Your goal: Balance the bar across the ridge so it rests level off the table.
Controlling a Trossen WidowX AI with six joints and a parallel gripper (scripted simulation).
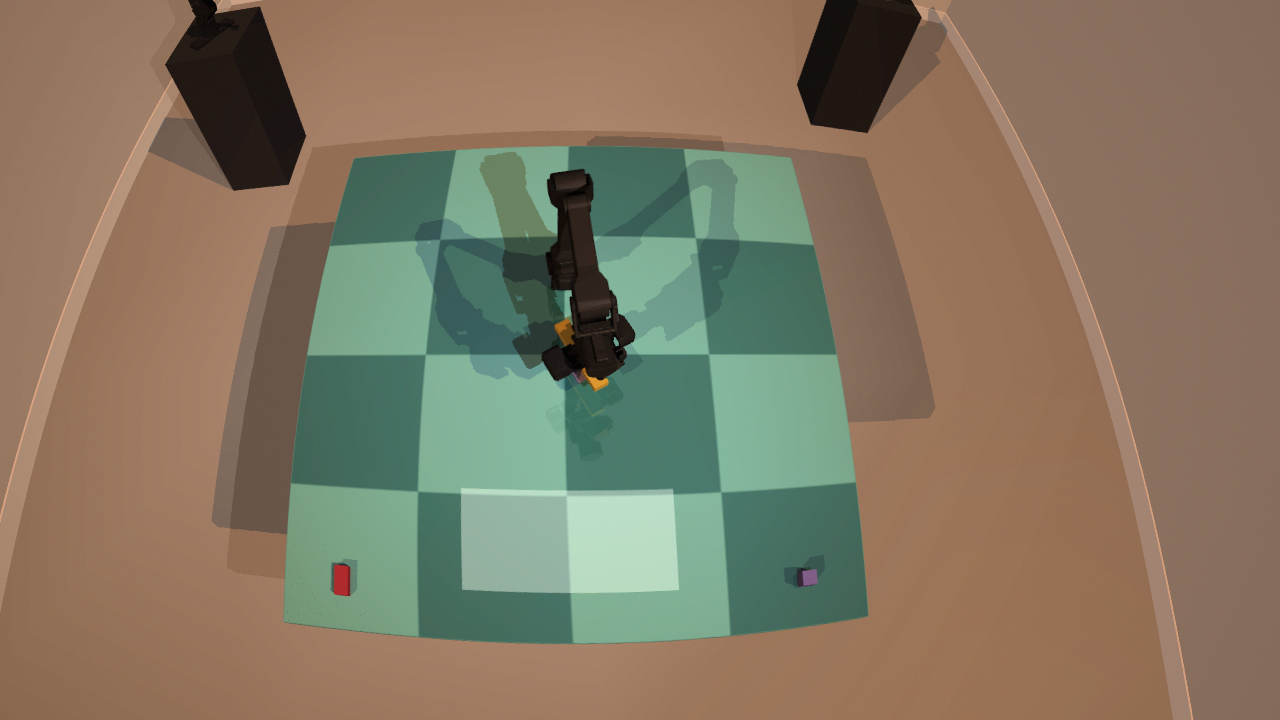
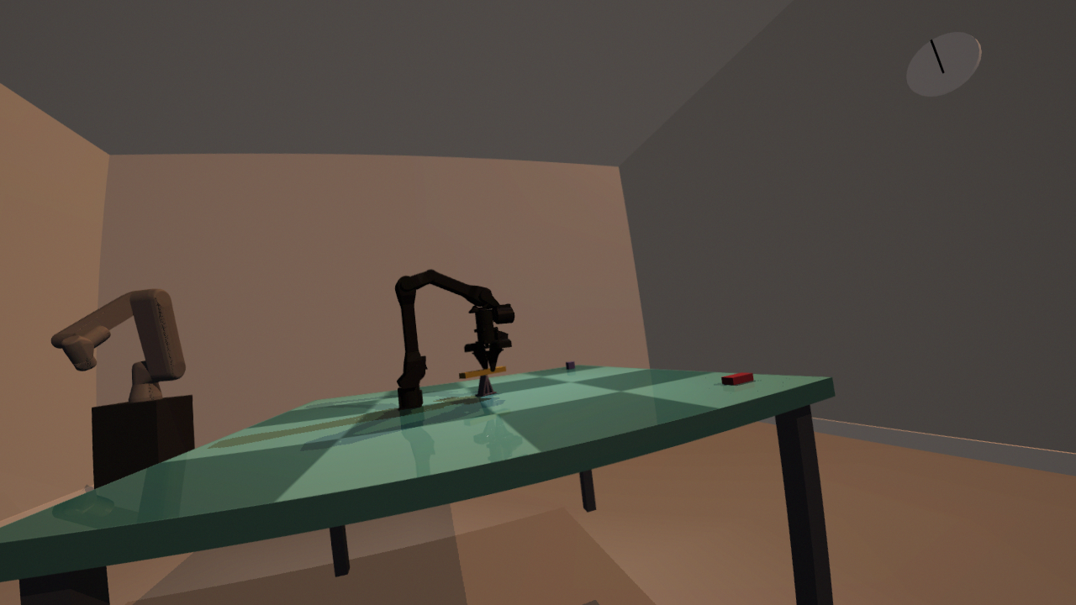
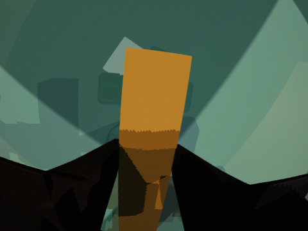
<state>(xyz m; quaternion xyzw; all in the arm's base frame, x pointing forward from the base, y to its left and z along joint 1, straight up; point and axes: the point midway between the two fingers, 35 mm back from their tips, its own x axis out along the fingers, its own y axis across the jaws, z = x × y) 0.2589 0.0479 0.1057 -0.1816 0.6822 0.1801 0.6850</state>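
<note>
The orange bar lies 20 mm behind my gripper tip and 10 mm to the right of it. Also, from my gripper tip: red block (480 mm ahead, 550 mm to the right, 60 mm below); then small purple cube (480 mm ahead, 450 mm to the left, 50 mm below).
</note>
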